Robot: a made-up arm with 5 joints.
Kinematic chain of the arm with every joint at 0, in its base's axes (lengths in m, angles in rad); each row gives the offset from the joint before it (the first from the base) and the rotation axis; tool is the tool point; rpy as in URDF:
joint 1: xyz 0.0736 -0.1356 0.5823 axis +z
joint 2: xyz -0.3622 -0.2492 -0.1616 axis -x
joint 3: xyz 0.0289 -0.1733 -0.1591 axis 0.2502 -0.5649 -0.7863
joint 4: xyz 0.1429 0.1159 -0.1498 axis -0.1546 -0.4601 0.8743
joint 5: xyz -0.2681 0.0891 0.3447 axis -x
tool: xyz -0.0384 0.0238 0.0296 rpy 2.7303 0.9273 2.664
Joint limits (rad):
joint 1: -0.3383..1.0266
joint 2: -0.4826..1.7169
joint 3: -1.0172..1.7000
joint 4: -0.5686..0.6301
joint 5: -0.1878..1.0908
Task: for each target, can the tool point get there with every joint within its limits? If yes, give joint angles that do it. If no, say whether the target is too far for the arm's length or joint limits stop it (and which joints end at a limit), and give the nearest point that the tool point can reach.
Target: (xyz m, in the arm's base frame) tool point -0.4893 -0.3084 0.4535
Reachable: yes | joints -0.0473 1.5094 -0.4147 0.1919 0.4910
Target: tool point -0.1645 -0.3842 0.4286
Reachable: yes | joints 0.5836 1.1199 0.9598 -0.3586 0.3737
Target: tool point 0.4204 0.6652 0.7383
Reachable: no: joint limits stop it (at a limit: joint 1, joint 4) | nearest point -0.2457 -0.0422 0.4863 | short by 1.004 m
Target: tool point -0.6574 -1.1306 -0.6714
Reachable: no: too far | nearest point -0.3400 -0.6986 0.3057 | short by 1.114 m
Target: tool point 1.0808 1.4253 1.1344
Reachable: no: too far | nearest point -0.2502 -0.0435 0.5001 | short by 2.081 m
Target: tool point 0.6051 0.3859 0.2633
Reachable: no: joint limits stop it (at a limit: joint 1, joint 4) | nearest point -0.2163 -0.0704 0.3839 | short by 0.947 m
